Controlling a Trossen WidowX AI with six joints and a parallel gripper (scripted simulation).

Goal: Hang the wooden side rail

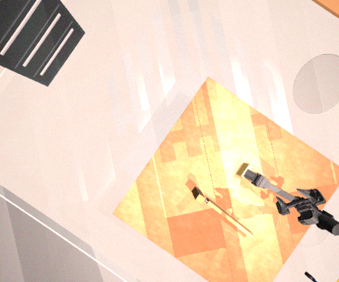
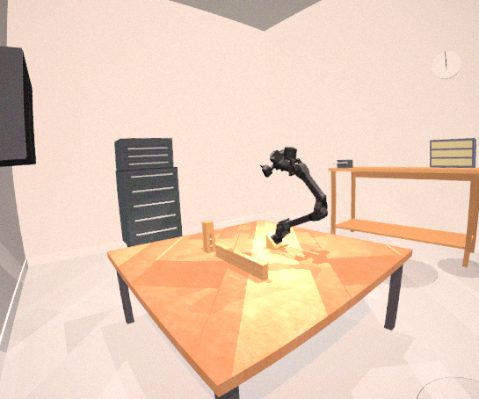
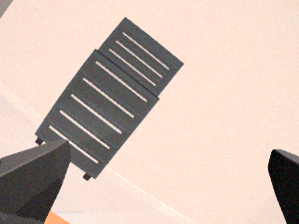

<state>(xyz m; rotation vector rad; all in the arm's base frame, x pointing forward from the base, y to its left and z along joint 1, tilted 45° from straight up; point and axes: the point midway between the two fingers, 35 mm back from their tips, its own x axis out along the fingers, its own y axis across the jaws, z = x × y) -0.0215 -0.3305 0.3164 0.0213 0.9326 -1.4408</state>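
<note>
Right now my gripper tip is 280 mm short of the wooden headboard post, 210 mm to the left of it and 420 mm above it.
</note>
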